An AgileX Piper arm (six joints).
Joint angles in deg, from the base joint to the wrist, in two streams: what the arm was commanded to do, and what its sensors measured. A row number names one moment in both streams.
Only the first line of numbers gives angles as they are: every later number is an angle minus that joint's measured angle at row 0.
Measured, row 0:
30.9, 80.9, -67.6, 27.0, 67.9, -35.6
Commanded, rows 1 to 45:
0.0, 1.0, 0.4, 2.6, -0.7, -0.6
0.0, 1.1, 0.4, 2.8, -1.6, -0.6
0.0, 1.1, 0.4, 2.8, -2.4, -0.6
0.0, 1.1, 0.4, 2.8, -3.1, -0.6
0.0, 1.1, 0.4, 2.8, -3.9, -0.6
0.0, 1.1, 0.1, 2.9, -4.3, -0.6
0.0, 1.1, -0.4, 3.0, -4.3, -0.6
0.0, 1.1, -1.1, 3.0, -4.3, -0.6
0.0, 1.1, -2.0, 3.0, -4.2, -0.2
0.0, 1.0, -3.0, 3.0, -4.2, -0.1
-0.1, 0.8, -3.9, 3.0, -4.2, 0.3
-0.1, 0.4, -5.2, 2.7, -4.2, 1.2
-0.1, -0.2, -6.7, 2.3, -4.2, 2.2
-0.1, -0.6, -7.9, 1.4, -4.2, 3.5
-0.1, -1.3, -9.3, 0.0, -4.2, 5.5
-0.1, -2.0, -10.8, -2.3, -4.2, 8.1
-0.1, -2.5, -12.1, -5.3, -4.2, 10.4
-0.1, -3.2, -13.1, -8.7, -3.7, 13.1
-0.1, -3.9, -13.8, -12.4, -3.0, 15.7
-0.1, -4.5, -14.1, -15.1, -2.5, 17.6
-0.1, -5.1, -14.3, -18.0, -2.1, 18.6
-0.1, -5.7, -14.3, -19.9, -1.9, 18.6
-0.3, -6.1, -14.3, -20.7, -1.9, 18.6
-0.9, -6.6, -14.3, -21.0, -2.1, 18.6
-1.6, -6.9, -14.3, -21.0, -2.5, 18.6
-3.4, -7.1, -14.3, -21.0, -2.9, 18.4
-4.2, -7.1, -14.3, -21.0, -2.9, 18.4
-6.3, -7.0, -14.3, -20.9, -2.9, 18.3
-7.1, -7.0, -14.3, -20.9, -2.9, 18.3
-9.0, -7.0, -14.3, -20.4, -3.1, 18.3
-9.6, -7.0, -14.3, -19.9, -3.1, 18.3
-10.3, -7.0, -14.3, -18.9, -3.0, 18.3
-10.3, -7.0, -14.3, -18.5, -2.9, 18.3
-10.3, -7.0, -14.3, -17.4, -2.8, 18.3
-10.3, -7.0, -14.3, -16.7, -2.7, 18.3
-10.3, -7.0, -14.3, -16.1, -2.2, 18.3
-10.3, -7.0, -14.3, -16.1, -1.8, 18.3
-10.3, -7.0, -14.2, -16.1, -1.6, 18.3
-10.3, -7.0, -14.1, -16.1, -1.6, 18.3
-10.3, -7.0, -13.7, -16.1, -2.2, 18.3
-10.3, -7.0, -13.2, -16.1, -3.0, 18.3
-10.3, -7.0, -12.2, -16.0, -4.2, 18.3
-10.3, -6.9, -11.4, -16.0, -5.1, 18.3
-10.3, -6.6, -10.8, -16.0, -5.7, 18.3
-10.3, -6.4, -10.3, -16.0, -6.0, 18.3
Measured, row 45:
-9.9, -6.7, -12.4, -16.4, -3.7, 18.1
